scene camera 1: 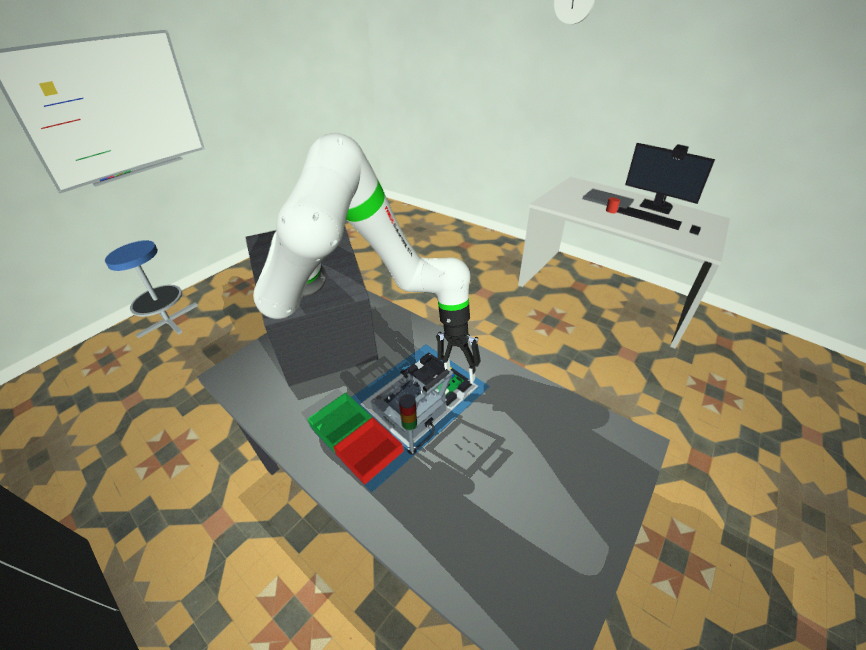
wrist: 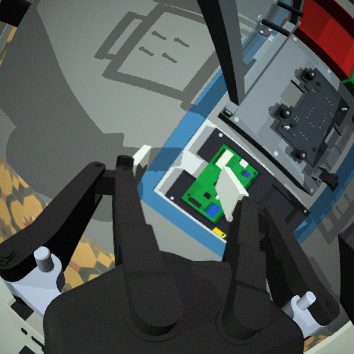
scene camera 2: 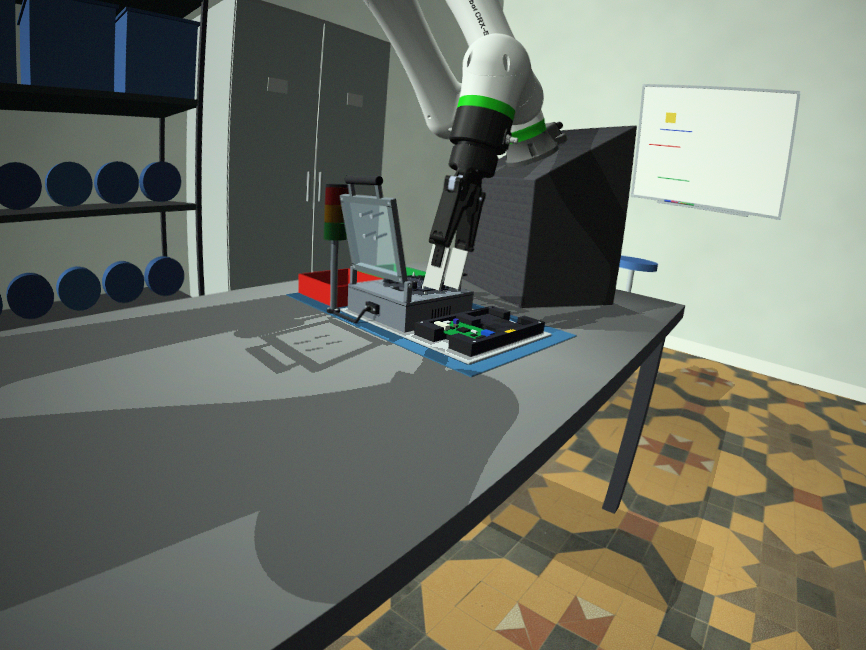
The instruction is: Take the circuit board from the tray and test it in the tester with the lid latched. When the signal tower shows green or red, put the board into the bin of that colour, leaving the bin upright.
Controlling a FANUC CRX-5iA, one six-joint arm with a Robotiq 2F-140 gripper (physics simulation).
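Places are measured from the arm's base along level axes (x left, y back, z up), in metres.
Where they show: gripper, fingertip midpoint: (scene camera 1: 460, 378) (wrist: 184, 167) (scene camera 2: 442, 287); arm's base, origin of the base link: (scene camera 2: 532, 156).
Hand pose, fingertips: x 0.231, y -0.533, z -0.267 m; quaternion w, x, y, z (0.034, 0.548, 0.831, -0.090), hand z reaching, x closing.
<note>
Each offset is from my fingertips to the top centre of the thing. "pt": to the spot under its first point. Level surfaces: height alone.
The green circuit board @(dx +0.003, dy +0.063, dz -0.076 m) (scene camera 1: 454, 383) (scene camera 2: 467, 330) (wrist: 204, 184) lies in the black tray (scene camera 2: 505, 340) (wrist: 281, 204). My gripper (scene camera 1: 460, 371) (scene camera 2: 444, 278) (wrist: 184, 167) is partly open and empty, above the tray side of the fixture. In the wrist view one fingertip covers part of the board and the other is outside the tray. The grey tester @(pt dx -0.137, dy -0.012, dz -0.066 m) (scene camera 2: 383, 307) (wrist: 259, 89) stands beside the tray, its lid @(dx -0.163, dy -0.030, dz +0.123 m) (scene camera 2: 370, 234) raised and its socket empty. The signal tower @(pt dx -0.278, dy -0.061, dz +0.135 m) (scene camera 1: 407, 411) (scene camera 2: 335, 213) shows no clearly lit lamp. The red bin @(dx -0.367, dy +0.041, dz -0.057 m) (scene camera 1: 368, 451) (scene camera 2: 314, 286) (wrist: 330, 37) and green bin @(dx -0.373, dy +0.191, dz -0.057 m) (scene camera 1: 340, 419) stand upright.
A blue mat @(dz -0.102 m) (scene camera 1: 383, 477) (scene camera 2: 559, 337) lies under the fixture on the grey table @(dz -0.104 m) (scene camera 1: 559, 489) (scene camera 2: 209, 489). The raised lid's handle @(dx -0.162, dy -0.053, dz +0.172 m) (scene camera 2: 363, 180) stands above the tester. The dark robot pedestal (scene camera 1: 321, 342) (scene camera 2: 573, 230) is behind the fixture.
</note>
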